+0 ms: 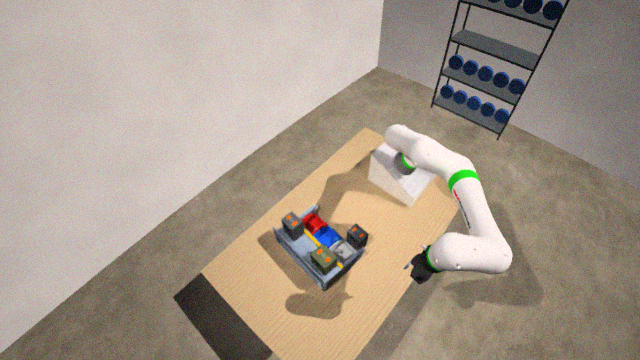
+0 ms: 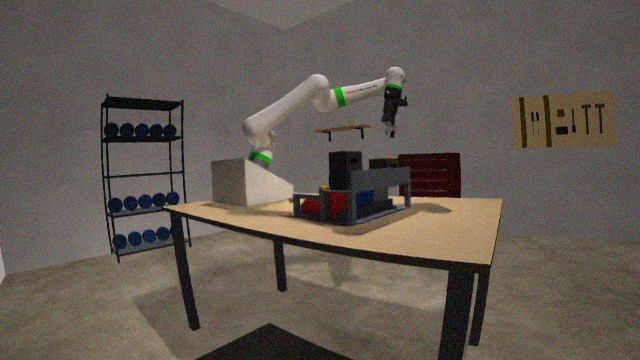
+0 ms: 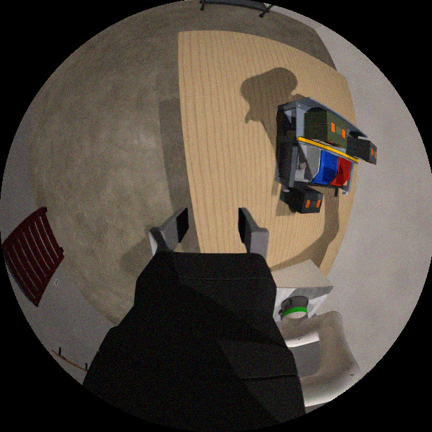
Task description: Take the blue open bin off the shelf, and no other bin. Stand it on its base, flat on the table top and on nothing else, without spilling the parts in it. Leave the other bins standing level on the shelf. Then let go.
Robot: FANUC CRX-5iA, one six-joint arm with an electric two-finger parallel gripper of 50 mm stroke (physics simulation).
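Pixels of known places: gripper, fingertip midpoint: (image 2: 389, 135); arm's base, origin of the base link: (image 1: 404, 163) (image 2: 255, 171).
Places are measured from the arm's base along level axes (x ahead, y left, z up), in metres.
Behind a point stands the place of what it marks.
Observation:
The blue open bin (image 1: 327, 237) {x 0.612, y -0.011, z -0.150 m} (image 2: 365, 198) {x 0.738, y 0.009, z -0.104 m} (image 3: 327, 168) sits on the grey-blue shelf (image 1: 299, 246) {x 0.781, y -0.030, z -0.057 m} (image 2: 380, 176) {x 0.828, y -0.024, z -0.022 m} (image 3: 286, 162), between the red bin (image 1: 314, 223) {x 0.607, y -0.125, z -0.150 m} (image 3: 343, 172) and the grey bin (image 1: 343, 250) {x 0.602, y 0.104, z -0.150 m} (image 3: 306, 165). The three stand side by side behind a yellow strip (image 3: 327, 149). The parts inside the blue bin are too small to make out. My gripper (image 1: 414, 257) (image 2: 390, 134) {x 0.578, y 0.453, z 0.159 m} (image 3: 212, 217) is open and empty, high above the table's long edge, to the side of the shelf and apart from all bins.
A green box (image 1: 324, 259) {x 0.760, y 0.138, z 0.038 m} (image 2: 384, 163) {x 0.783, y 0.073, z 0.020 m} (image 3: 325, 126) and two dark boxes (image 1: 292, 226) {x 0.769, y -0.080, z 0.064 m} (image 1: 357, 236) {x 0.540, y 0.135, z -0.029 m} (image 3: 362, 150) (image 3: 305, 200) with orange marks stand close around the bins. The arm's white base block (image 1: 387, 182) {x 0.133, y -0.008, z -0.075 m} (image 2: 230, 182) {x 0.006, y -0.161, z -0.047 m} stands on the wooden table (image 1: 250, 300) {x 1.130, y -0.003, z -0.159 m} (image 2: 440, 235) {x 1.100, y -0.159, z -0.159 m} (image 3: 220, 125).

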